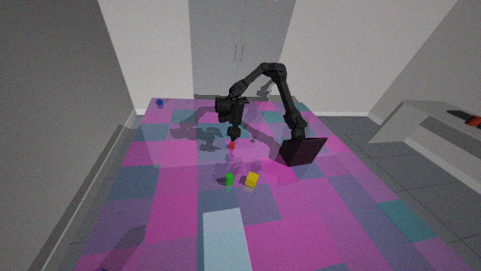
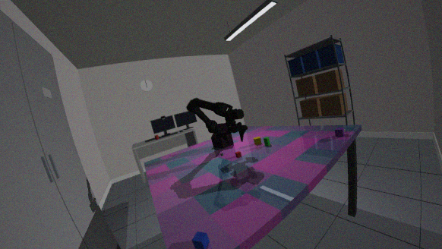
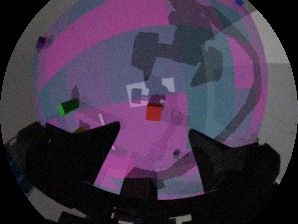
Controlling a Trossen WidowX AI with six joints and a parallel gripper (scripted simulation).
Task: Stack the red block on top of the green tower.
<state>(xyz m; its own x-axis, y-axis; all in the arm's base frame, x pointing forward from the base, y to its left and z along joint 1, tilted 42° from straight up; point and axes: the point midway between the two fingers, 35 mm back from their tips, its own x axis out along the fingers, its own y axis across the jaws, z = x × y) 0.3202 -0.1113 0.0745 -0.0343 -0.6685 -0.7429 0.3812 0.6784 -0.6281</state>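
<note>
Now: the red block 70 mm below my gripper tip. Round my gripper tip: yellow block 240 mm to the left, 60 mm below, 20 mm behind; then blue block 530 mm to the right, 380 mm ahead, 70 mm below.
</note>
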